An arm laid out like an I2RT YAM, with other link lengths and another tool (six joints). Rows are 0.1 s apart.
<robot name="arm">
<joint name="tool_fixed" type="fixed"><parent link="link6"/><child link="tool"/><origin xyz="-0.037 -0.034 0.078" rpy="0 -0.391 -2.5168"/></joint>
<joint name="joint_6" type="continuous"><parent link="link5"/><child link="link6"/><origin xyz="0 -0.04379 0.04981" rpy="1.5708 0 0"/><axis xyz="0 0 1"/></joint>
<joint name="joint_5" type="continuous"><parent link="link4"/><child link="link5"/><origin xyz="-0.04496 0.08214 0.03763" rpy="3.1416 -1.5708 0"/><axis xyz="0 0 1"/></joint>
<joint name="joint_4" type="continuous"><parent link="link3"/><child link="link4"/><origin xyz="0.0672 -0.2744 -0.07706" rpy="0 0 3.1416"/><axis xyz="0 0 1"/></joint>
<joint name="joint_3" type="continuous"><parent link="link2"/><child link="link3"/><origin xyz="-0.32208 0 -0.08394" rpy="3.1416 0 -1.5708"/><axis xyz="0 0 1"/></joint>
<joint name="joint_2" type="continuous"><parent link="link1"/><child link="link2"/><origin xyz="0.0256 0.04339 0.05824" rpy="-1.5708 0 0"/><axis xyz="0 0 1"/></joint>
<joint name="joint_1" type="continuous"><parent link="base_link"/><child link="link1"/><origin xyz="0 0 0.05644"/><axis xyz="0 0 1"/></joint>
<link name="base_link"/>
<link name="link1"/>
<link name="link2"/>
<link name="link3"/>
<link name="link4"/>
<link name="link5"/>
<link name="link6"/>
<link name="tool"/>
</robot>
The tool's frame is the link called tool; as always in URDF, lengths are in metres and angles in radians. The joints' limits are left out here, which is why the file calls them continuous.
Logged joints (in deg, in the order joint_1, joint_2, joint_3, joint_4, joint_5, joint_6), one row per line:
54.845 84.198 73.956 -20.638 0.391 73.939
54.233 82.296 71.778 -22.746 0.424 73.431
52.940 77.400 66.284 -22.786 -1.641 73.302
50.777 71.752 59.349 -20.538 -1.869 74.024
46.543 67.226 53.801 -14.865 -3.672 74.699
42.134 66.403 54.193 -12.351 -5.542 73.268
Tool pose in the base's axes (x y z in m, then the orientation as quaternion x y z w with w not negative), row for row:
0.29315 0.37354 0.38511 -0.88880 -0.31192 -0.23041 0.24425
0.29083 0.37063 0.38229 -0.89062 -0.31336 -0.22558 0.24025
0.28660 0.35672 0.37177 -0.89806 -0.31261 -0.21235 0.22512
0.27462 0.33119 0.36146 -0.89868 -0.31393 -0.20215 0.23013
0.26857 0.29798 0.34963 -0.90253 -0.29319 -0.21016 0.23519
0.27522 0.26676 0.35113 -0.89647 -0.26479 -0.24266 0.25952
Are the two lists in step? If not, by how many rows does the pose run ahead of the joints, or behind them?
The pose runs 1 row behind the joints: the pose in row i belongs to the joints in row i - 1.
